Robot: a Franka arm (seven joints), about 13 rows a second.
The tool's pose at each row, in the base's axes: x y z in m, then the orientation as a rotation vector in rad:
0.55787, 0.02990, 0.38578, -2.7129, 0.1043, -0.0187
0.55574, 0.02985, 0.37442, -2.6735, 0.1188, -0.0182
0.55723, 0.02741, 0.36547, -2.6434, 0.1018, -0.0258
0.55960, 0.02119, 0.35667, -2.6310, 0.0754, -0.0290
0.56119, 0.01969, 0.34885, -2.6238, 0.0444, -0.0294
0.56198, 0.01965, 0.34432, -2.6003, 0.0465, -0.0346
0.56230, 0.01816, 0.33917, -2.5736, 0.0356, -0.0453
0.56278, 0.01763, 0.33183, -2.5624, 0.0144, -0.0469
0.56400, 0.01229, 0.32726, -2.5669, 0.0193, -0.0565
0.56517, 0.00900, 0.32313, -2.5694, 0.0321, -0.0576
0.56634, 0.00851, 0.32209, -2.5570, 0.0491, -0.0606
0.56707, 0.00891, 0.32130, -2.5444, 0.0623, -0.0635
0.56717, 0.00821, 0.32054, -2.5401, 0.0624, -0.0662
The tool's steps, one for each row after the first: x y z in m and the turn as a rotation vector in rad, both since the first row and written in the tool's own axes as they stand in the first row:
-0.00209, 0.00490, 0.01026, 0.0388, 0.0008, 0.0117
-0.00039, 0.01071, 0.01744, 0.0696, 0.0028, -0.0006
0.00247, 0.01983, 0.02295, 0.0830, 0.0006, -0.0196
0.00419, 0.02432, 0.02950, 0.0909, -0.0041, -0.0418
0.00499, 0.02618, 0.03363, 0.1145, -0.0007, -0.0406
0.00544, 0.02964, 0.03771, 0.1415, 0.0047, -0.0496
0.00598, 0.03312, 0.04418, 0.1530, 0.0022, -0.0651
0.00761, 0.03978, 0.04617, 0.1486, 0.0101, -0.0631
0.00904, 0.04439, 0.04861, 0.1459, 0.0130, -0.0540
0.01025, 0.04518, 0.04939, 0.1580, 0.0176, -0.0418
0.01095, 0.04510, 0.05029, 0.1703, 0.0216, -0.0322
0.01110, 0.04604, 0.05070, 0.1746, 0.0235, -0.0325

